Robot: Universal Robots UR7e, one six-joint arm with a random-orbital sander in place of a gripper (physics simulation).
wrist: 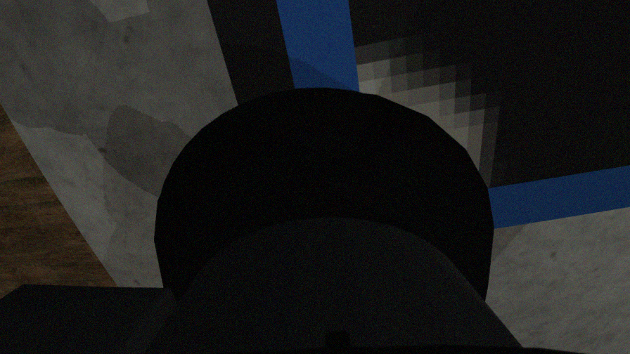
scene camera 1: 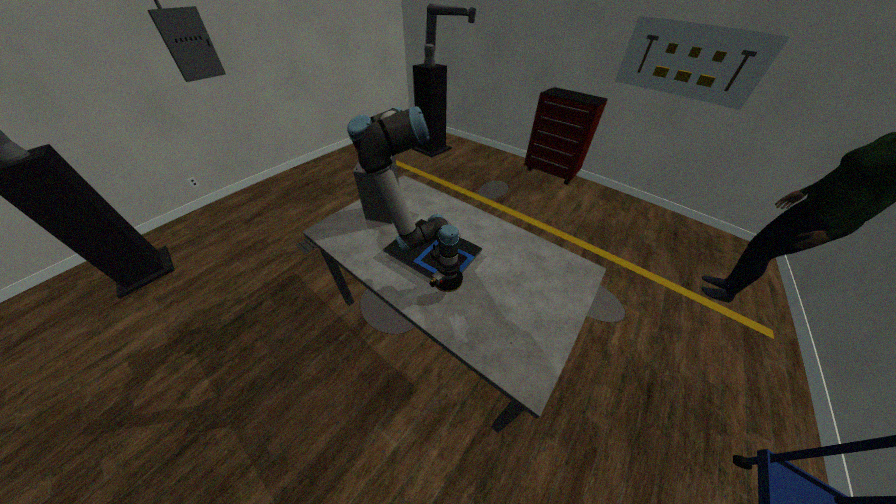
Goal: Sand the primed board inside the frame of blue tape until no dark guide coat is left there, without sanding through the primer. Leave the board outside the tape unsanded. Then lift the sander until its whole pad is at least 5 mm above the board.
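My sander [scene camera 1: 448, 280] [wrist: 322, 160] is at the near corner of the blue tape frame [scene camera 1: 464, 266] [wrist: 320, 40], its round pad over that corner and partly past the board's edge. The gap between pad and board, if any, cannot be seen. The primed board [scene camera 1: 401, 251] [wrist: 252, 55] lies on the table. Inside the tape, a pale grey sanded patch [wrist: 425, 102] shows beside the pad in the wrist view, with stepped darker edges. Dark guide coat [wrist: 560, 90] covers the rest of the area seen there. What lies under the pad is hidden. The sander has no fingers.
The board rests on a grey table [scene camera 1: 526, 300] [wrist: 65, 60]. My arm [scene camera 1: 391, 194] reaches over from its base at the table's far left. A person [scene camera 1: 833, 194] stands at the right, beyond the yellow floor line [scene camera 1: 588, 248]. A red tool cabinet [scene camera 1: 563, 134] stands behind.
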